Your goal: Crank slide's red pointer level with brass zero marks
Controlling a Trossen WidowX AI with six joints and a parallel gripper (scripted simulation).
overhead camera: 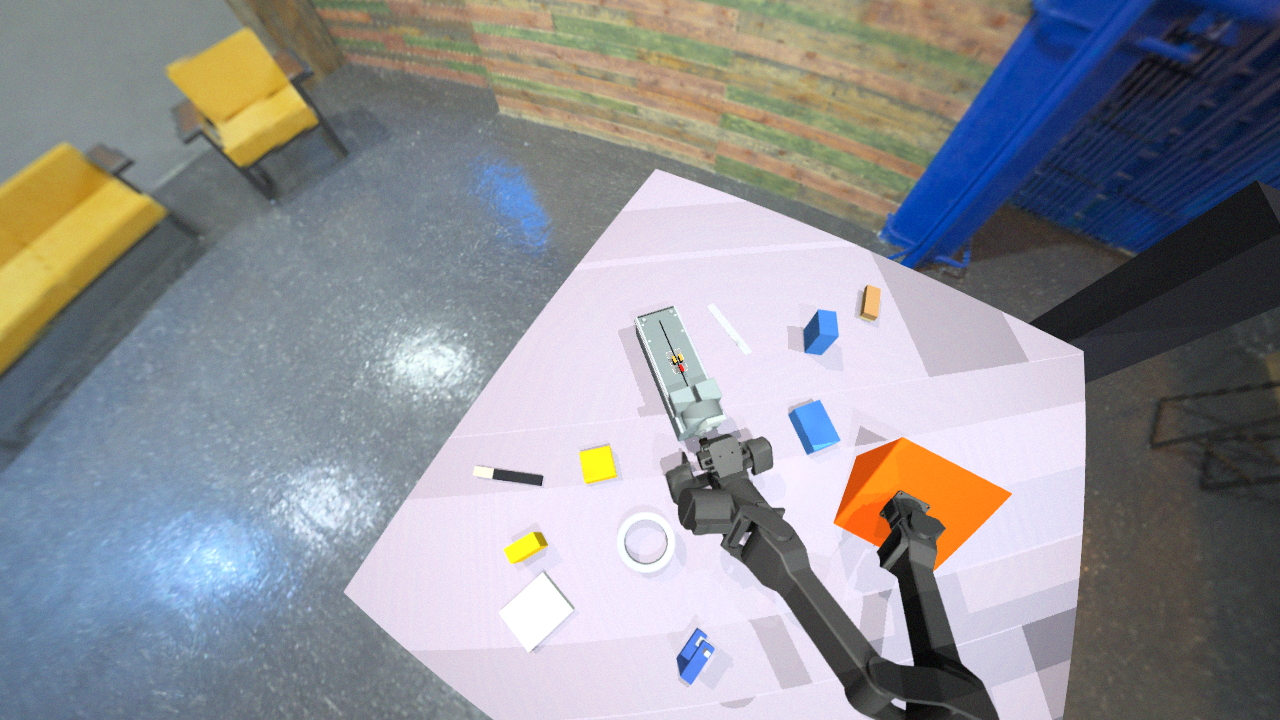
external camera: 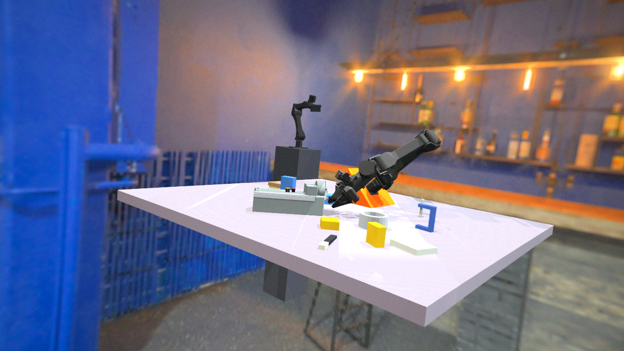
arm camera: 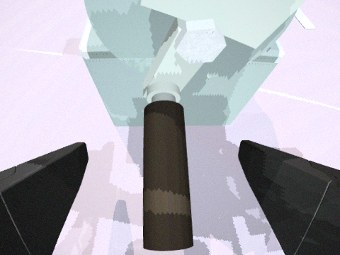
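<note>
Now: the brown crank handle 2 cm above my gripper tip, 1 cm to the left of it and 1 cm behind it. Also, from my gripper tip: metal strip 28 cm to the right, 7 cm ahead, 4 cm below; blue clamp 32 cm to the left, 15 cm behind, 2 cm above; red pointer 10 cm to the right, 10 cm ahead, 4 cm above.
</note>
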